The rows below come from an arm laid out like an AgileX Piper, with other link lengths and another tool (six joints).
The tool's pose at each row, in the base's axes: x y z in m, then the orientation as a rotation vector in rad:
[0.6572 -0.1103 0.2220 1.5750 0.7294 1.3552]
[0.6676 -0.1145 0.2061 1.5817 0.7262 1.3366]
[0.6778 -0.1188 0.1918 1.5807 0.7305 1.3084]
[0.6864 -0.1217 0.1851 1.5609 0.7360 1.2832]
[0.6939 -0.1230 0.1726 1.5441 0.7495 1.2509]
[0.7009 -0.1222 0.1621 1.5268 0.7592 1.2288]
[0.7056 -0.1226 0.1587 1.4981 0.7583 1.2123]
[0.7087 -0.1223 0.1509 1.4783 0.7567 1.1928]
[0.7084 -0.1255 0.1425 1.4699 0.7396 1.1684]
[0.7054 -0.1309 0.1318 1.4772 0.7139 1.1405]
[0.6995 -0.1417 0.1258 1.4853 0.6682 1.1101]
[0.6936 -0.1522 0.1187 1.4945 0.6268 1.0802]
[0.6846 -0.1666 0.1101 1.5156 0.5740 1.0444]
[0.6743 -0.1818 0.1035 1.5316 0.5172 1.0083]
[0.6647 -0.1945 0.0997 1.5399 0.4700 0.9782]
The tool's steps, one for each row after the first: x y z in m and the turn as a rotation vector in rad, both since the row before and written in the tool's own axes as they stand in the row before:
[-0.0082 -0.0138 0.0109 0.0020 -0.0154 -0.0065]
[-0.0074 -0.0124 0.0109 0.0009 -0.0161 -0.0192]
[-0.0031 -0.0059 0.0091 -0.0114 -0.0083 -0.0276]
[-0.0039 -0.0119 0.0075 -0.0045 -0.0100 -0.0336]
[-0.0010 -0.0109 0.0064 -0.0068 -0.0050 -0.0262]
[-0.0001 -0.0036 0.0046 -0.0211 -0.0034 -0.0244]
[-0.0012 -0.0079 0.0026 -0.0149 -0.0080 -0.0215]
[-0.0054 -0.0072 0.0004 -0.0152 -0.0221 -0.0128]
[-0.0088 -0.0086 -0.0014 -0.0081 -0.0331 -0.0037]
[-0.0134 -0.0024 -0.0016 -0.0180 -0.0454 0.0038]
[-0.0135 -0.0034 -0.0012 -0.0144 -0.0433 0.0033]
[-0.0187 -0.0034 -0.0016 -0.0102 -0.0562 0.0105]
[-0.0195 -0.0008 -0.0012 -0.0154 -0.0572 0.0108]
[-0.0163 0.0013 -0.0008 -0.0163 -0.0464 0.0075]

